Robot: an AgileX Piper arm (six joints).
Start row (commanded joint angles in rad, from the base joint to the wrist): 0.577, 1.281, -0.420, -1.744, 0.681, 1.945
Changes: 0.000, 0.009, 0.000, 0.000, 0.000, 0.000; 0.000, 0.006, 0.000, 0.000, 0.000, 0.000; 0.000, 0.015, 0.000, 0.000, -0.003, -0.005; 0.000, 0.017, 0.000, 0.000, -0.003, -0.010; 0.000, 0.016, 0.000, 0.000, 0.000, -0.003; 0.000, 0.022, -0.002, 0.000, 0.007, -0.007; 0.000, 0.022, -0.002, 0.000, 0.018, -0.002; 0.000, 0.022, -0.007, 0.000, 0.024, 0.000; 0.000, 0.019, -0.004, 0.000, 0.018, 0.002
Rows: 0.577, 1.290, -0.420, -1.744, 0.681, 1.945; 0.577, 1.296, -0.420, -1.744, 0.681, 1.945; 0.577, 1.311, -0.420, -1.744, 0.678, 1.940; 0.577, 1.328, -0.420, -1.744, 0.675, 1.930; 0.577, 1.344, -0.420, -1.744, 0.675, 1.927; 0.577, 1.366, -0.422, -1.744, 0.682, 1.920; 0.577, 1.388, -0.424, -1.744, 0.700, 1.918; 0.577, 1.410, -0.431, -1.744, 0.724, 1.918; 0.577, 1.429, -0.435, -1.744, 0.742, 1.920
